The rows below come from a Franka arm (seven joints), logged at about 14 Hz.
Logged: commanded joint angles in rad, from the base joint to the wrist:
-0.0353 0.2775 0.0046 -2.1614 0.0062 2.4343 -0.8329
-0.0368 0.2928 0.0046 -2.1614 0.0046 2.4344 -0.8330
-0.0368 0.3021 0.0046 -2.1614 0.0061 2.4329 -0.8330
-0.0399 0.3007 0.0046 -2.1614 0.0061 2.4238 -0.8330
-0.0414 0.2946 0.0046 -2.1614 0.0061 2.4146 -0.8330
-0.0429 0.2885 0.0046 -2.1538 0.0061 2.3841 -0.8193
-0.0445 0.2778 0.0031 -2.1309 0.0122 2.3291 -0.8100
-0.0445 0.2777 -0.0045 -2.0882 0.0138 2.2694 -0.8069
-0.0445 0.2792 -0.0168 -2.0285 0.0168 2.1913 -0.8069
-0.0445 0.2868 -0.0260 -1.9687 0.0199 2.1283 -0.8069
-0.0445 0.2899 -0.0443 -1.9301 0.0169 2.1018 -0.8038
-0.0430 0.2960 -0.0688 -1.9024 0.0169 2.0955 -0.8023
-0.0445 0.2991 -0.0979 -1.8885 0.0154 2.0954 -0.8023
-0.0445 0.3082 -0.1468 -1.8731 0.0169 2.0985 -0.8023
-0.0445 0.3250 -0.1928 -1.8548 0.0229 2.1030 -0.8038
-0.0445 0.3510 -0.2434 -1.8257 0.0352 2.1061 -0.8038
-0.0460 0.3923 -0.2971 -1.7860 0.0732 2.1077 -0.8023
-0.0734 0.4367 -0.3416 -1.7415 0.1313 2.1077 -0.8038
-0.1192 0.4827 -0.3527 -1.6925 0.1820 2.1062 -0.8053
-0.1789 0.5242 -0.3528 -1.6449 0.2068 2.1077 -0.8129
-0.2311 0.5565 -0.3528 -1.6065 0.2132 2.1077 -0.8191
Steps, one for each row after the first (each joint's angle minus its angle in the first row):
-0.0015 0.0153 0.0000 0.0000 -0.0016 0.0001 -0.0001
-0.0015 0.0246 0.0000 0.0000 -0.0001 -0.0014 -0.0001
-0.0046 0.0232 0.0000 0.0000 -0.0001 -0.0105 -0.0001
-0.0061 0.0171 0.0000 0.0000 -0.0001 -0.0197 -0.0001
-0.0076 0.0110 0.0000 0.0076 -0.0001 -0.0502 0.0136
-0.0092 0.0003 -0.0015 0.0305 0.0060 -0.1052 0.0229
-0.0092 0.0002 -0.0091 0.0732 0.0076 -0.1649 0.0260
-0.0092 0.0017 -0.0214 0.1329 0.0106 -0.2430 0.0260
-0.0092 0.0093 -0.0306 0.1927 0.0137 -0.3060 0.0260
-0.0092 0.0124 -0.0489 0.2313 0.0107 -0.3325 0.0291
-0.0077 0.0185 -0.0734 0.2590 0.0107 -0.3388 0.0306
-0.0092 0.0216 -0.1025 0.2729 0.0092 -0.3389 0.0306
-0.0092 0.0307 -0.1514 0.2883 0.0107 -0.3358 0.0306
-0.0092 0.0475 -0.1974 0.3066 0.0167 -0.3313 0.0291
-0.0092 0.0735 -0.2480 0.3357 0.0290 -0.3282 0.0291
-0.0107 0.1148 -0.3017 0.3754 0.0670 -0.3266 0.0306
-0.0381 0.1592 -0.3462 0.4199 0.1251 -0.3266 0.0291
-0.0839 0.2052 -0.3573 0.4689 0.1758 -0.3281 0.0276
-0.1436 0.2467 -0.3574 0.5165 0.2006 -0.3266 0.0200
-0.1958 0.2790 -0.3574 0.5549 0.2070 -0.3266 0.0138

